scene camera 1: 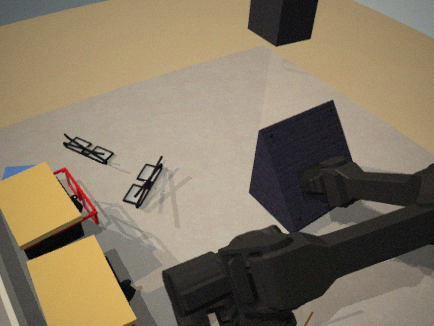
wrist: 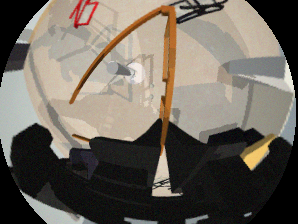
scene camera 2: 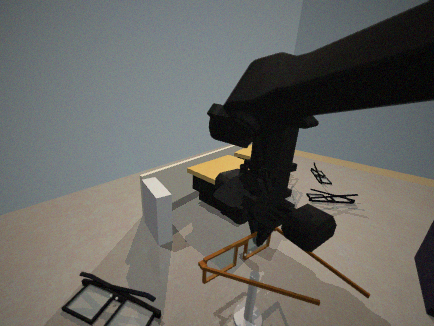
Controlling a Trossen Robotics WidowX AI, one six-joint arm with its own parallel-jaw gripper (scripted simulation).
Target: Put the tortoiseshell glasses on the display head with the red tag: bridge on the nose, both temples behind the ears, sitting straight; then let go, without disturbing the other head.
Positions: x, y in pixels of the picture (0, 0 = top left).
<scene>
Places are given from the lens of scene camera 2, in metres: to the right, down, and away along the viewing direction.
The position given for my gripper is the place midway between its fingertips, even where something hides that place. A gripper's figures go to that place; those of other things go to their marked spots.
my gripper (scene camera 2: 257, 244): 0.07, 0.14, 0.34
white block (scene camera 2: 157, 200): -0.11, 0.07, 0.37
</scene>
